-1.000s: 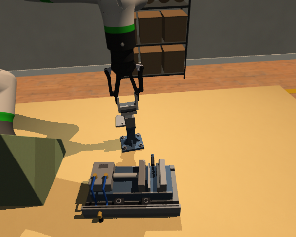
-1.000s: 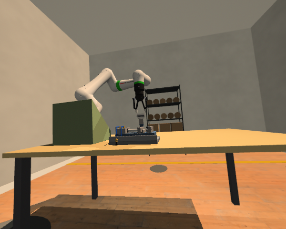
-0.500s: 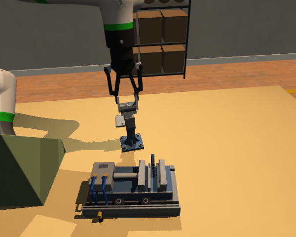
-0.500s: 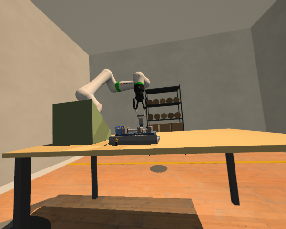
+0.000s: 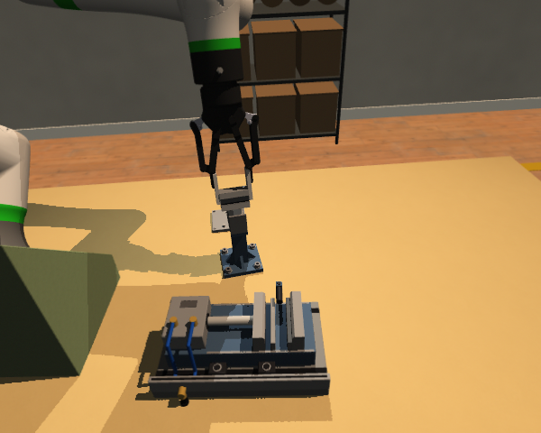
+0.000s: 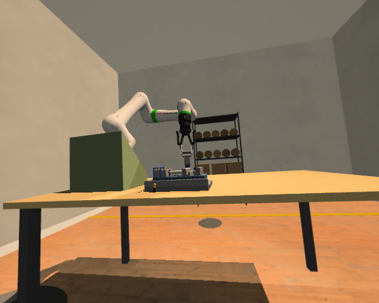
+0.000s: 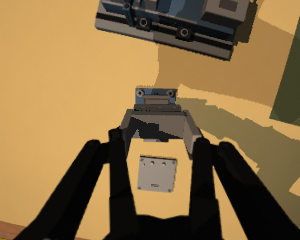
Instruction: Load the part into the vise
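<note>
The part lies 1 cm to the right of my hand and 2 cm below it. The rest, counted from my hand: infeed plate (4 cm behind, 16 cm to the left, 21 cm below); V-block post (15 cm below); work stop (8 cm ahead, 19 cm to the right, 12 cm below).
</note>
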